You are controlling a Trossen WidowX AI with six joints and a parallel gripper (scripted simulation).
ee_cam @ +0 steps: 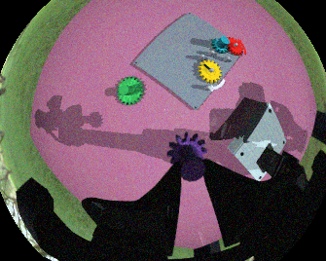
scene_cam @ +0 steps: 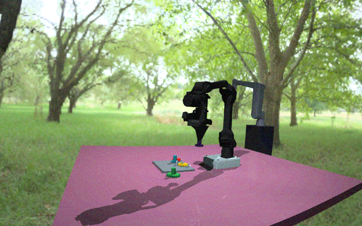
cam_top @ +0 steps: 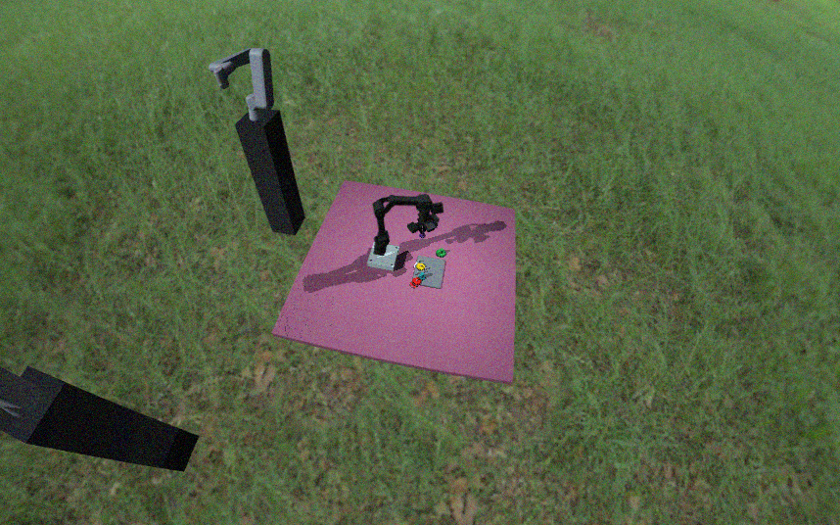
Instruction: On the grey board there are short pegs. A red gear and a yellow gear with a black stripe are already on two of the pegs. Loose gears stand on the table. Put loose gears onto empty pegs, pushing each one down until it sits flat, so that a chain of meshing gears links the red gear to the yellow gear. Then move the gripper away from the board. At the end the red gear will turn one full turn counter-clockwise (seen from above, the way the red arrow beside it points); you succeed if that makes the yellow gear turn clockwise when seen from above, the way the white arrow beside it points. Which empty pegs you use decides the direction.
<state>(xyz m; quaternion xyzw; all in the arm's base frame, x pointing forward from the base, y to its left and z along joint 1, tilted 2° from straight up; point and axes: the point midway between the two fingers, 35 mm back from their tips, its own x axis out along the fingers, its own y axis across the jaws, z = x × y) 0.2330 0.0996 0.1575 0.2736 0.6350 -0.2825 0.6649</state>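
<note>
My gripper tip is 4 cm short of the teal gear, 21 cm to the left of it and 14 cm above it. Round my gripper tip: yellow gear (2 cm ahead, 13 cm to the right, 15 cm below); then green gear (13 cm ahead, 1 cm to the left, 15 cm below); then purple gear (1 cm below).
</note>
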